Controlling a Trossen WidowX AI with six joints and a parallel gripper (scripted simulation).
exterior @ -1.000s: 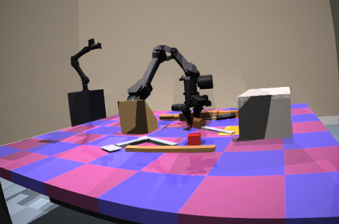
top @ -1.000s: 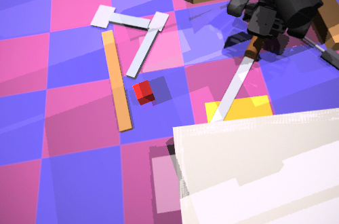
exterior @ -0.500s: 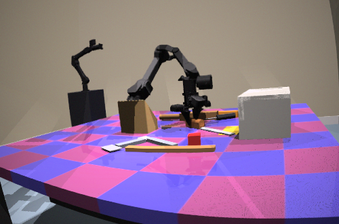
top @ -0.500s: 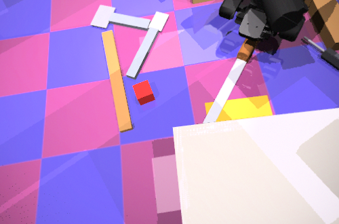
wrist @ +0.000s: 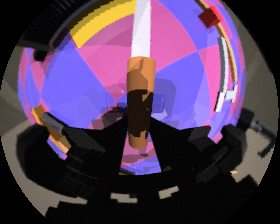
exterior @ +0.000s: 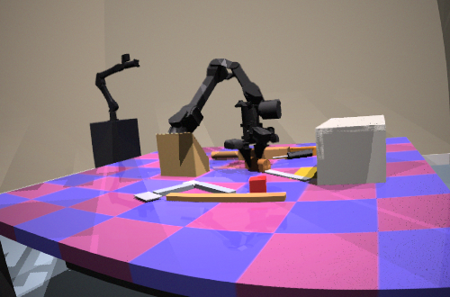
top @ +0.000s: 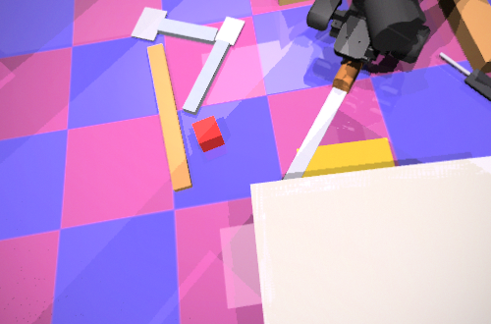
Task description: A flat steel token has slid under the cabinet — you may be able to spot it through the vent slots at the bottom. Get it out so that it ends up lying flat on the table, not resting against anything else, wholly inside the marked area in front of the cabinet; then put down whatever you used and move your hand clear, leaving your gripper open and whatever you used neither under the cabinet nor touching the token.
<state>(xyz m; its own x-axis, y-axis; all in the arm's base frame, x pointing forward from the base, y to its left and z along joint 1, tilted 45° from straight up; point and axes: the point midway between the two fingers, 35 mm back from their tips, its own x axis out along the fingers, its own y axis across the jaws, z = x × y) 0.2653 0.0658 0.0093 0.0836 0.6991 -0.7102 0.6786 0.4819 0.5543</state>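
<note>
Right now the grey paddle-ended bar is 9 cm behind my gripper tip and 24 cm to the right of it. Also, from my gripper tip: wooden block: 9 cm behind, 21 cm to the left, 1 cm above; then black screwdriver: 10 cm ahead, 16 cm to the left; then red cube: 8 cm ahead, 29 cm to the right, 1 cm above.
</note>
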